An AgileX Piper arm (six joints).
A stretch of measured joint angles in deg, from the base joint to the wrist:
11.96 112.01 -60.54 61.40 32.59 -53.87
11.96 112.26 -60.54 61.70 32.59 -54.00
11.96 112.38 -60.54 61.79 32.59 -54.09
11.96 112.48 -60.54 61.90 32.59 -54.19
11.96 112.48 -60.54 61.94 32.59 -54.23
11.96 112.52 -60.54 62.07 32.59 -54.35
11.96 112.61 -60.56 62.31 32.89 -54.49
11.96 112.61 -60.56 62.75 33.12 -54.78
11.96 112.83 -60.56 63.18 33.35 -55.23
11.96 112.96 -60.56 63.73 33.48 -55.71
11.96 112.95 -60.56 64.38 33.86 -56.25
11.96 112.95 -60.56 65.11 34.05 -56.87
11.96 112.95 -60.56 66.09 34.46 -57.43
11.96 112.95 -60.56 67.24 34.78 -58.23
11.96 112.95 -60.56 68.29 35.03 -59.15
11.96 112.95 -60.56 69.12 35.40 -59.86
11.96 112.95 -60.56 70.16 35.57 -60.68
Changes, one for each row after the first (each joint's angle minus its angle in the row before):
0.00 0.25 0.00 0.30 0.00 -0.13
0.00 0.12 0.00 0.09 0.00 -0.09
0.00 0.10 0.00 0.11 0.00 -0.10
0.00 0.00 0.00 0.04 0.00 -0.04
0.00 0.04 0.00 0.13 0.00 -0.12
0.00 0.09 -0.02 0.24 0.30 -0.14
0.00 0.00 0.00 0.44 0.23 -0.29
0.00 0.22 0.00 0.43 0.23 -0.45
0.00 0.13 0.00 0.55 0.13 -0.48
0.00 -0.01 0.00 0.65 0.38 -0.54
0.00 0.00 0.00 0.73 0.19 -0.62
0.00 0.00 0.00 0.98 0.41 -0.56
0.00 0.00 0.00 1.15 0.32 -0.80
0.00 0.00 0.00 1.05 0.25 -0.92
0.00 0.00 0.00 0.83 0.37 -0.71
0.00 0.00 0.00 1.04 0.17 -0.82

